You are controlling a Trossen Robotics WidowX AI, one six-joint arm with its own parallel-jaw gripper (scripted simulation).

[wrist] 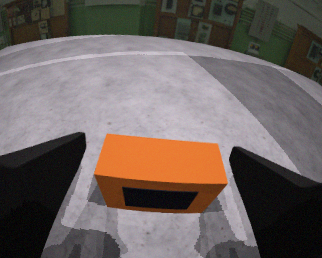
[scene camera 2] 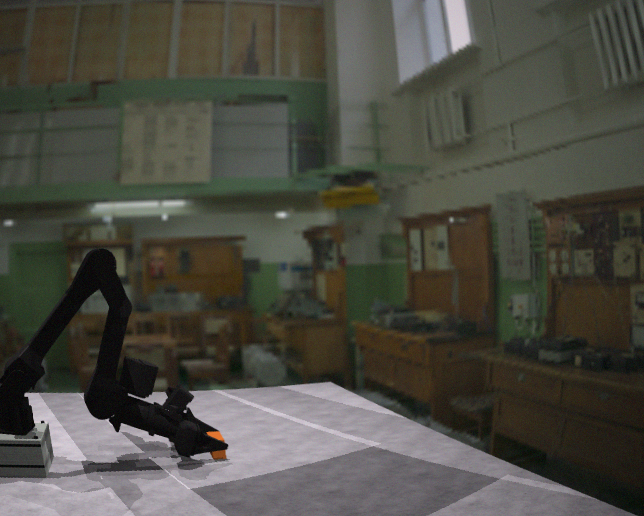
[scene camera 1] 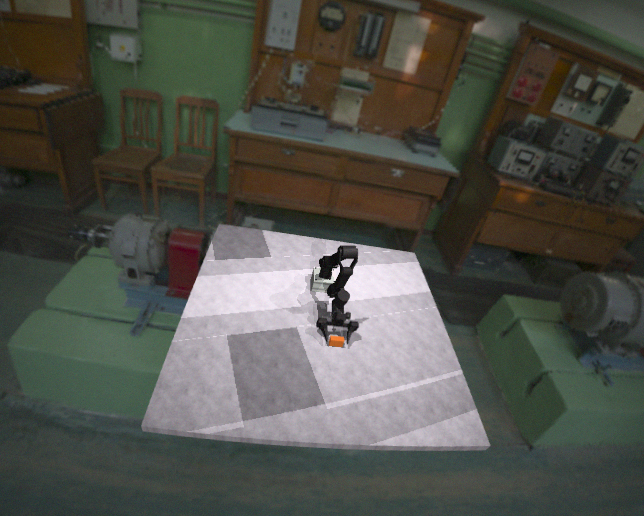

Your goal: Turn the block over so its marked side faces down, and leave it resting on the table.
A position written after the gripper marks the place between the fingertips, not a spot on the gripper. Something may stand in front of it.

The gripper (scene camera 2: 223, 440) is open and holds nothing. Further things: an orange block (wrist: 143, 174).
The gripper shows as well in the wrist view (wrist: 160, 147).
